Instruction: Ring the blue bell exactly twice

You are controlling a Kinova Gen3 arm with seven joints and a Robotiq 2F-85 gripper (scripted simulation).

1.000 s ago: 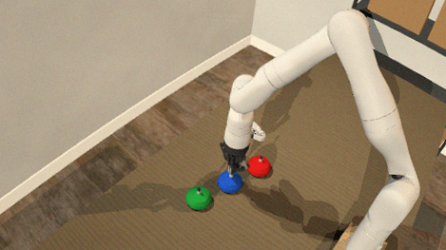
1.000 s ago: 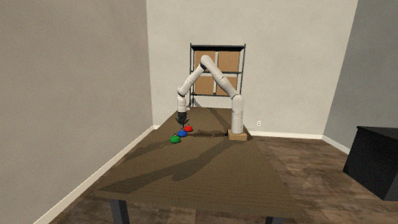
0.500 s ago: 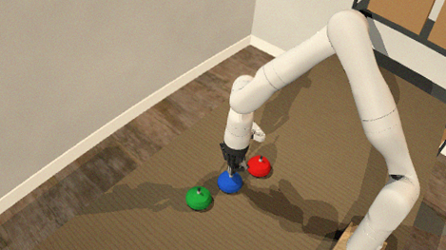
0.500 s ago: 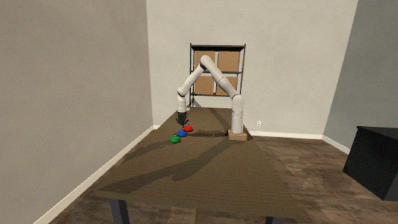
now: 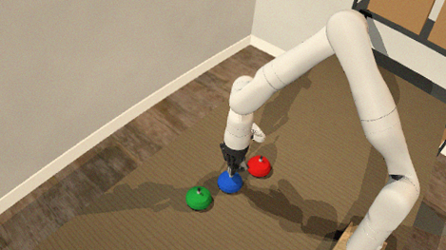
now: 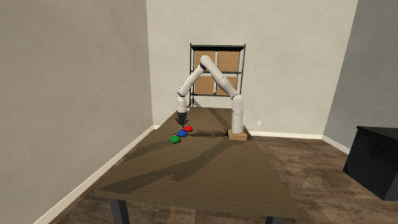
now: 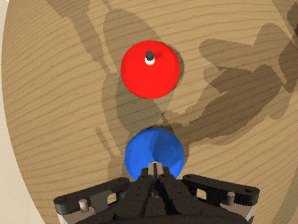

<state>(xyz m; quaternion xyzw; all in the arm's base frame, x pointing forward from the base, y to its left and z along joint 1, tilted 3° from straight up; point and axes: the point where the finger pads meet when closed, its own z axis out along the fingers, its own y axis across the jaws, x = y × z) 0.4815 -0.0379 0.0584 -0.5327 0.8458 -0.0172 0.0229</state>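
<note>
Now: hand 40 mm above the blue bell. Round my hand: red bell 50 mm behind, 110 mm to the right, 40 mm below; green bell 50 mm ahead, 110 mm to the left, 40 mm below.
</note>
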